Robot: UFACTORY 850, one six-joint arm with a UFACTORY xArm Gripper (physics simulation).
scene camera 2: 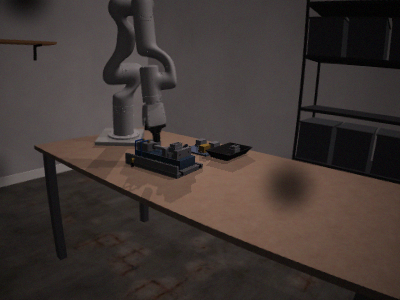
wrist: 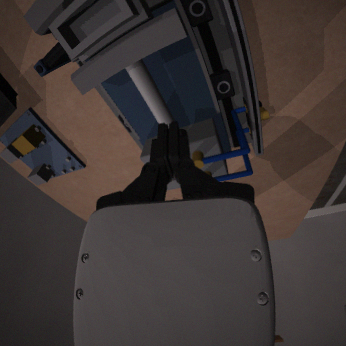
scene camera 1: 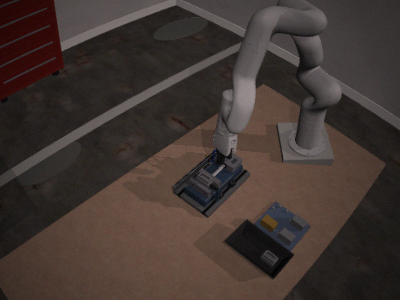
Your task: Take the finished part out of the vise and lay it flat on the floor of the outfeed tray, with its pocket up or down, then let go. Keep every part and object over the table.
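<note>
The vise (scene camera 1: 196,196) (scene camera 2: 165,157) (wrist: 192,75) has a blue body, grey jaws and a pale screw. The grey finished part (scene camera 1: 205,176) (scene camera 2: 176,146) (wrist: 95,26) sits between its jaws, pocket up. My gripper (scene camera 1: 221,160) (scene camera 2: 157,141) (wrist: 170,133) is shut and empty, fingers pointing down over the screw's end beside the grey end block, away from the part. Whether the fingertips touch the vise, I cannot tell. The black outfeed tray (scene camera 1: 240,240) (scene camera 2: 220,153) (wrist: 5,100) shows at the left edge of the wrist view; in scene camera 1 a grey pocketed part (scene camera 1: 270,257) lies in it.
A blue handle (wrist: 240,152) with yellow knobs is close beside the fingers. A blue board (scene camera 1: 283,226) (wrist: 56,154) bears a yellow block (scene camera 1: 269,222) (wrist: 25,144) and grey blocks, beside the tray. The arm's base plate (scene camera 1: 307,159) (scene camera 2: 106,142) stands on the table behind the vise.
</note>
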